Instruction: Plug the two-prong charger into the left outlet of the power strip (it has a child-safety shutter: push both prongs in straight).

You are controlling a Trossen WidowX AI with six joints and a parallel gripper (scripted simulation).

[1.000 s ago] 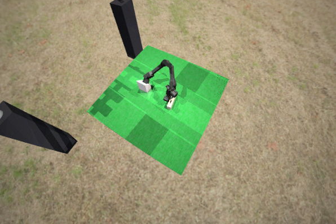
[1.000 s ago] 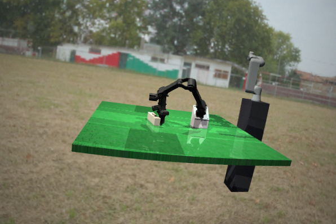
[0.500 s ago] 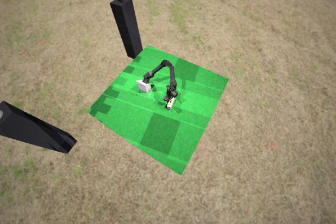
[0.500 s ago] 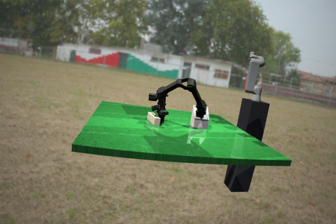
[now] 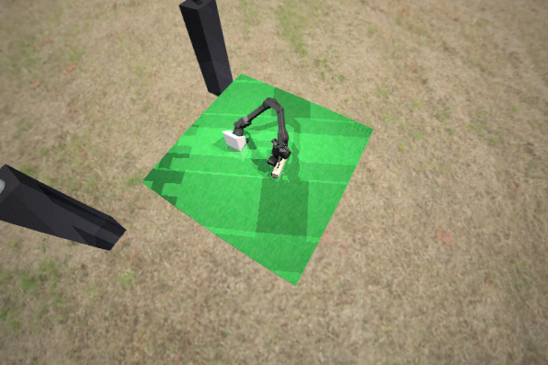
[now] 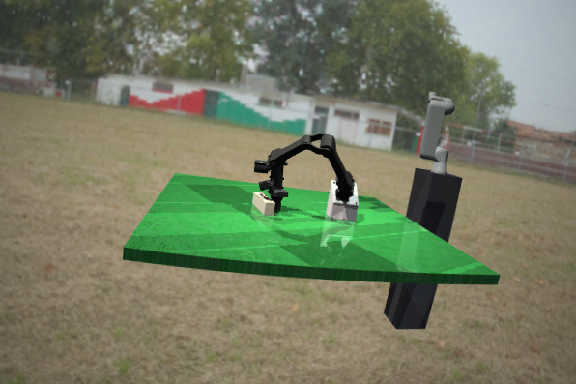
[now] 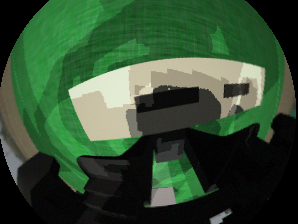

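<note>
My gripper tip is now 20 mm short of the black two-prong charger and 10 mm below it.
</note>
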